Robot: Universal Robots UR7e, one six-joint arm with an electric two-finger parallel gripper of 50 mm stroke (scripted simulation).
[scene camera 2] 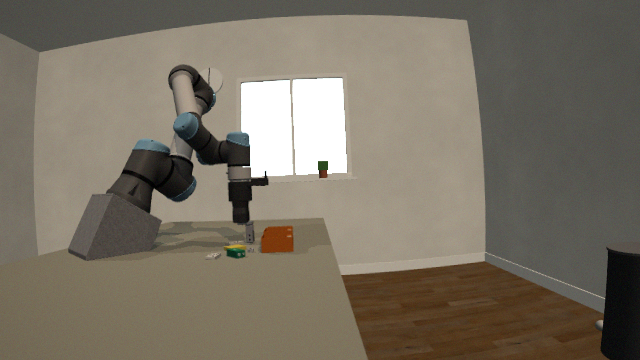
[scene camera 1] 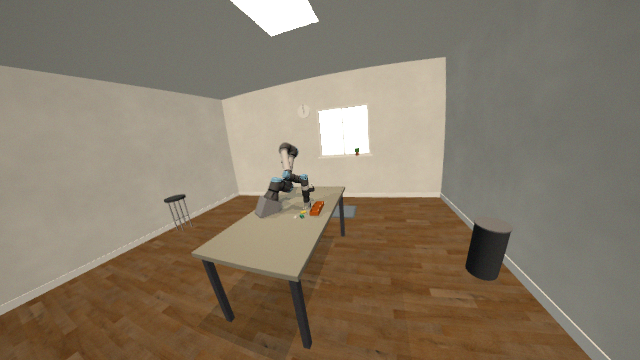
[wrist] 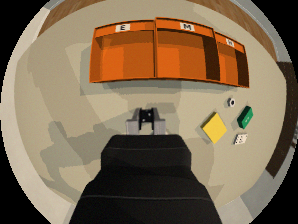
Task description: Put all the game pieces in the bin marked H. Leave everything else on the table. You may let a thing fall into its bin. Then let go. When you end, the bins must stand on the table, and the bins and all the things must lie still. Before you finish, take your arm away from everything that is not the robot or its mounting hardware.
Labels:
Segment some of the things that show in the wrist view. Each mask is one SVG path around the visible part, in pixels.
My gripper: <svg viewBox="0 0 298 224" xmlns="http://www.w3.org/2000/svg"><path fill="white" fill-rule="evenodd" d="M69 224L222 224L206 187L197 180L191 171L192 153L180 135L166 134L166 120L160 119L157 108L151 108L153 135L139 135L139 130L141 130L142 108L136 108L132 119L127 119L125 122L127 135L113 135L101 152L101 170L86 185Z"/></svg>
An orange bin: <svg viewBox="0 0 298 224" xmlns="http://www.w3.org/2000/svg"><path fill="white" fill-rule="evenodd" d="M94 29L90 53L89 83L176 80L210 82L249 88L249 69L245 46L226 35L214 31L212 27L182 19L155 17L155 20L123 21L99 26Z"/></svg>

